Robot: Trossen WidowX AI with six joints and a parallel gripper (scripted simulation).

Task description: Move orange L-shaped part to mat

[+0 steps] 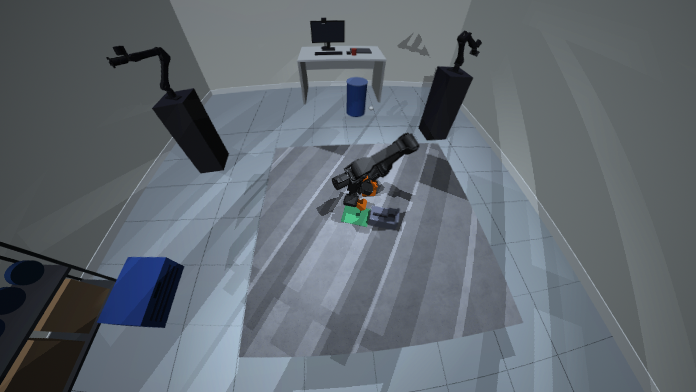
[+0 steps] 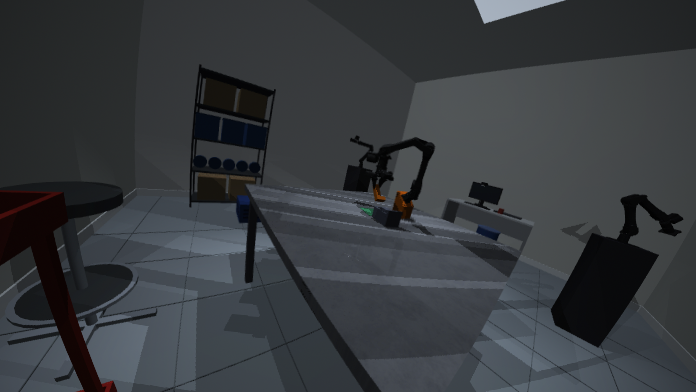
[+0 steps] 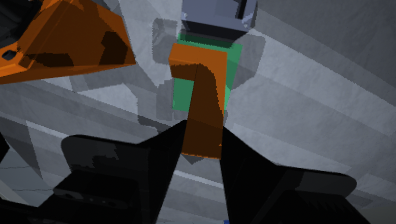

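The green mat lies 160 mm below my gripper tip, 20 mm to the left of it and 10 mm ahead of it. Round my gripper tip: orange L-shaped part (40 mm to the left, 30 mm below).
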